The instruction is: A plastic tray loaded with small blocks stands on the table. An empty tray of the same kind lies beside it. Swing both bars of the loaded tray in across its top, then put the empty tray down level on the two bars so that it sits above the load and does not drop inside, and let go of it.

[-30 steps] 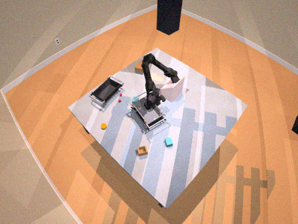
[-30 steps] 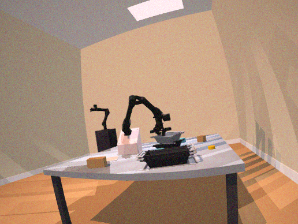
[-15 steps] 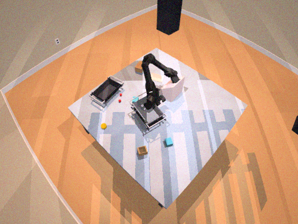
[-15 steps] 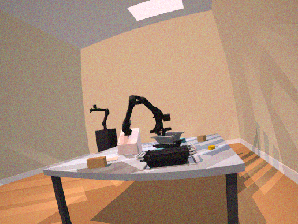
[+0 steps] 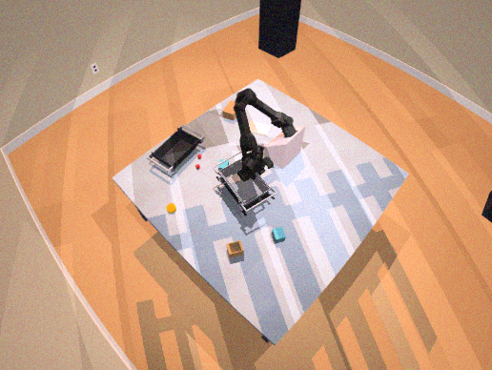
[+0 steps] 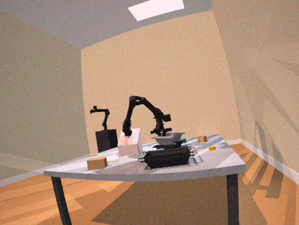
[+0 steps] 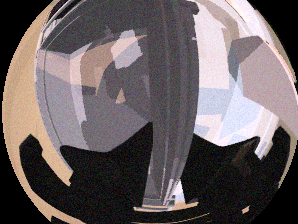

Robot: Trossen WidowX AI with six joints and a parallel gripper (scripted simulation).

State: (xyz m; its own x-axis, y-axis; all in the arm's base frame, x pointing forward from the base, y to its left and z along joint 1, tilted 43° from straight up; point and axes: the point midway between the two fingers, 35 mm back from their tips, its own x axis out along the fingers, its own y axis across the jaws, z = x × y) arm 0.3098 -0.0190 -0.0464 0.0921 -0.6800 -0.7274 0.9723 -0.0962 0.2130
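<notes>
My gripper tip is 70 mm short of the grey tray, 20 mm to the left of it and 30 mm below it. Also, from my gripper tip: yellow disc 410 mm ahead, 220 mm to the right, 70 mm below; orange block 330 mm behind, 520 mm to the right, 50 mm below; brown box 340 mm ahead, 190 mm to the left, 70 mm below.
</notes>
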